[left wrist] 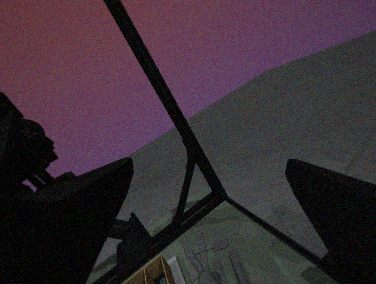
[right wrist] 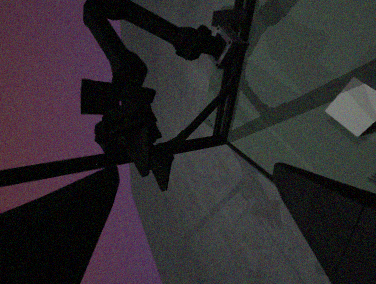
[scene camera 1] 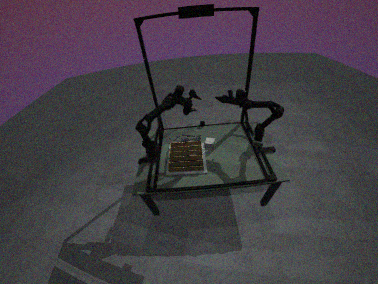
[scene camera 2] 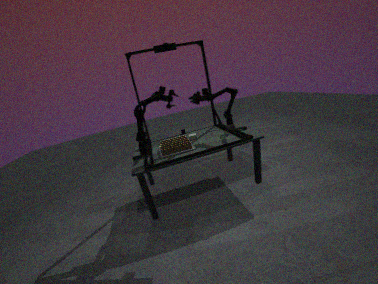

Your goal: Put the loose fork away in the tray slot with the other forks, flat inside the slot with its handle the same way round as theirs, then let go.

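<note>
A brown slotted tray with a pale border lies on the table; a corner shows in the left wrist view. Thin grey utensils lie loose behind it, and dim grey shapes show beside it in the left wrist view. Which of them is the loose fork, and which slot holds the forks, I cannot tell. My right gripper is open and empty, high above the tray's back. My left gripper is open and empty, high above the table.
A small white block lies near the tray's back right corner. A dark frame arches above the table's back. The two grippers face each other with a small gap. Dark rails run along the table's edges.
</note>
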